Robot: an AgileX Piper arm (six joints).
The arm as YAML. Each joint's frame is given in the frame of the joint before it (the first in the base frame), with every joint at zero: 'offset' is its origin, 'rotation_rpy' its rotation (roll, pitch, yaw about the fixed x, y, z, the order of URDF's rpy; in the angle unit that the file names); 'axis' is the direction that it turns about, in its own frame. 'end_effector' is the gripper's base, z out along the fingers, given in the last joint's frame.
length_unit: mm
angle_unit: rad
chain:
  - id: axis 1
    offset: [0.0, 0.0, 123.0]
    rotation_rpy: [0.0, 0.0, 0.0]
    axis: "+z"
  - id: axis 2
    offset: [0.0, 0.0, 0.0]
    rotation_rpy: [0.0, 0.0, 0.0]
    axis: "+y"
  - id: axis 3
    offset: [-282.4, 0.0, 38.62]
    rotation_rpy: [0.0, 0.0, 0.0]
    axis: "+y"
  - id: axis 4
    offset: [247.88, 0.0, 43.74]
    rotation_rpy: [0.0, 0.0, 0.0]
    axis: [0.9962, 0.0, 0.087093]
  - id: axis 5
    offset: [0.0, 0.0, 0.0]
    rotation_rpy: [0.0, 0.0, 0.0]
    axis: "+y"
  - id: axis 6
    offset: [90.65, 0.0, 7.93]
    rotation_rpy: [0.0, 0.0, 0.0]
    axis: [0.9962, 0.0, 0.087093]
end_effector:
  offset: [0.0, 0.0, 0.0]
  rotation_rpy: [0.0, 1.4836, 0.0]
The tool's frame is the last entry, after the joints.
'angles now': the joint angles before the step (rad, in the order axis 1, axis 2, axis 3, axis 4, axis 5, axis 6). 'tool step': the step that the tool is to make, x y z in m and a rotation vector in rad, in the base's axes. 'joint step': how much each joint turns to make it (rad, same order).
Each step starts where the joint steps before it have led.
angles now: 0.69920, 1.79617, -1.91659, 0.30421, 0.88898, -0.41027
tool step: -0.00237, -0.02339, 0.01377, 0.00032, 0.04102, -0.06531
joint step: -0.04082, -0.04662, 0.00052, -0.01906, 0.06583, 0.06414
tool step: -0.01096, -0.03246, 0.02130, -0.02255, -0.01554, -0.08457
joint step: -0.03909, -0.08626, 0.02103, -0.07322, 0.05533, 0.06141
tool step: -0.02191, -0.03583, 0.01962, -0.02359, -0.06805, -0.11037
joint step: -0.02102, -0.13134, 0.08234, -0.12579, -0.00303, 0.07656
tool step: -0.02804, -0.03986, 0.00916, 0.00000, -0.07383, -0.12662
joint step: -0.02700, -0.16452, 0.14701, -0.12553, -0.04587, 0.09196
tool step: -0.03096, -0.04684, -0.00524, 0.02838, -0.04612, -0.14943
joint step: -0.07273, -0.18749, 0.19132, -0.08397, -0.05198, 0.09439
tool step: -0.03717, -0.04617, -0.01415, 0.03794, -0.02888, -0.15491
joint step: -0.11636, -0.19708, 0.18755, -0.03269, -0.02628, 0.06165
